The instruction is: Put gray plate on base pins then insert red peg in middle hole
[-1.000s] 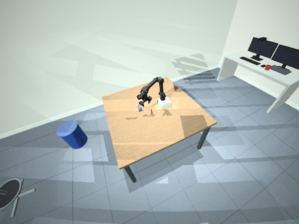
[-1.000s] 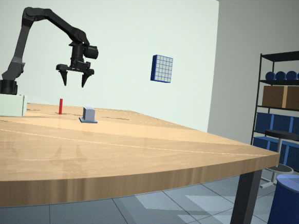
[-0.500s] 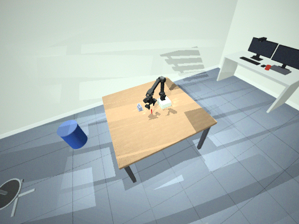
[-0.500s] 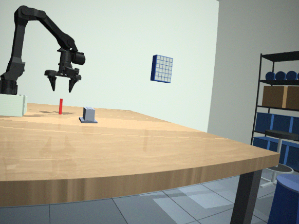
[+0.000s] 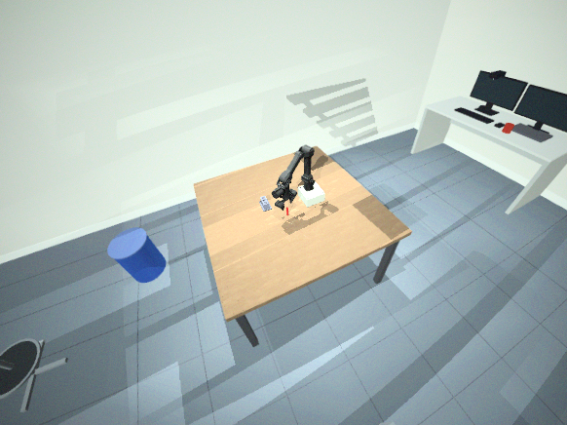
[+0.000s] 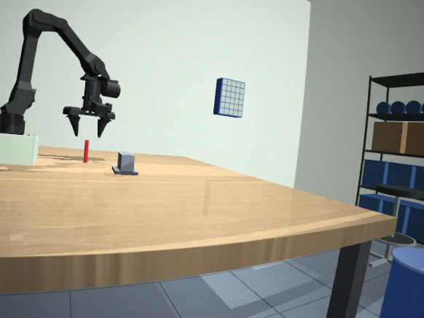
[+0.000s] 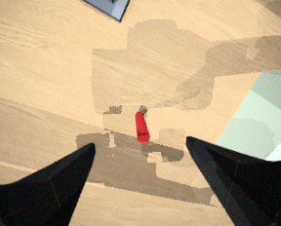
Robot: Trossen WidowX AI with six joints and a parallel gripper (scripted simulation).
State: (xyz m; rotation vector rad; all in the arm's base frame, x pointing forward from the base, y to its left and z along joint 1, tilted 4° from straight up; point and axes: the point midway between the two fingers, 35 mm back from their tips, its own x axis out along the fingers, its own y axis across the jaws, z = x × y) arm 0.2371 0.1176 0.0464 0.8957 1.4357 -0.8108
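My gripper tip is 50 mm above the red peg. From my gripper tip the other things lie so: base: 120 mm ahead, 180 mm to the right, 80 mm below; gray plate: 120 mm ahead, 180 mm to the right, 50 mm below.
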